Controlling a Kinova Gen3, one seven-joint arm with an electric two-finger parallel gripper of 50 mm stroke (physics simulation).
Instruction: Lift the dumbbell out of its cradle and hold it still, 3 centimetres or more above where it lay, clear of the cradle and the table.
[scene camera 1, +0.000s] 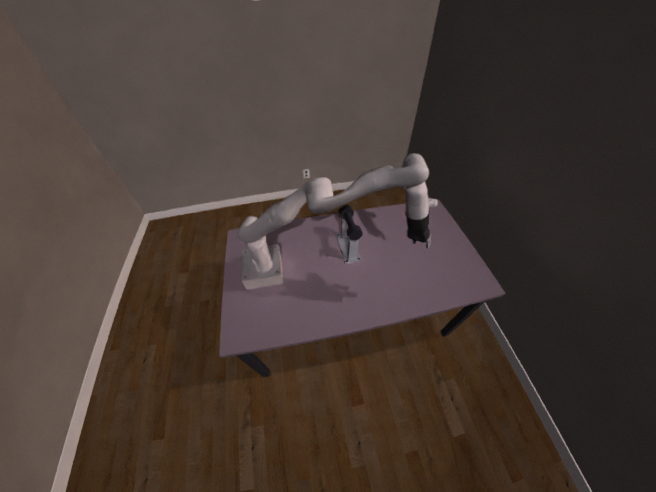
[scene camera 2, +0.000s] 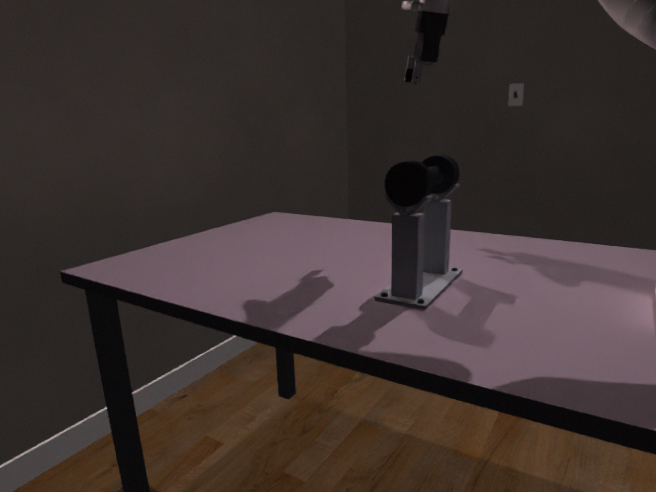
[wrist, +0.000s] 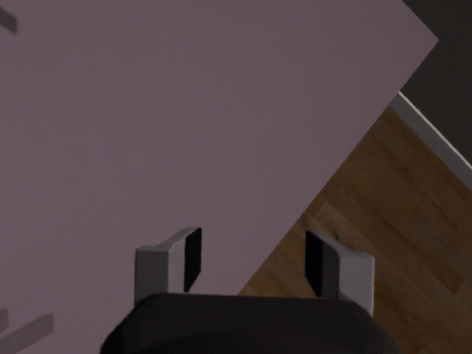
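Where they show: gripper, fingertip midpoint: (scene camera 1: 421, 244) (scene camera 2: 411, 84) (wrist: 252, 251); arm's base, link origin: (scene camera 1: 264, 264).
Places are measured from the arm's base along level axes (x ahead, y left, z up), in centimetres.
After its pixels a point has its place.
The black dumbbell (scene camera 1: 349, 221) {x 49.7, y -0.1, z 13.8 cm} (scene camera 2: 406, 183) {x 52.0, y 10.6, z 12.5 cm} lies level in the notched tops of the two posts of the grey cradle (scene camera 1: 353, 249) {x 48.9, y -8.7, z 0.2 cm} (scene camera 2: 406, 256) {x 51.8, y 10.4, z -0.7 cm}, which stands on the table. My gripper (scene camera 1: 421, 243) {x 62.0, y -39.5, z 32.8 cm} (scene camera 2: 412, 82) {x 62.0, y -39.5, z 32.8 cm} (wrist: 252, 251) {x 62.0, y -39.5, z 32.8 cm} is open and empty. It points down, high above the table, to the right of the dumbbell in the first scene view and above and behind it in the second. The dumbbell and the cradle do not show in the wrist view.
The mauve table (scene camera 1: 296, 317) {x 7.5, y -30.8, z -9.5 cm} (scene camera 2: 211, 264) {x 101.6, y 1.3, z -9.5 cm} (wrist: 150, 125) {x 73.1, y -27.2, z -9.5 cm} carries the arm's base (scene camera 1: 262, 275) {x -2.4, y -6.3, z -0.1 cm} at its left in the first scene view. The arm passes above and behind the dumbbell there. A dark wall (scene camera 1: 556, 185) stands beyond the table's right end.
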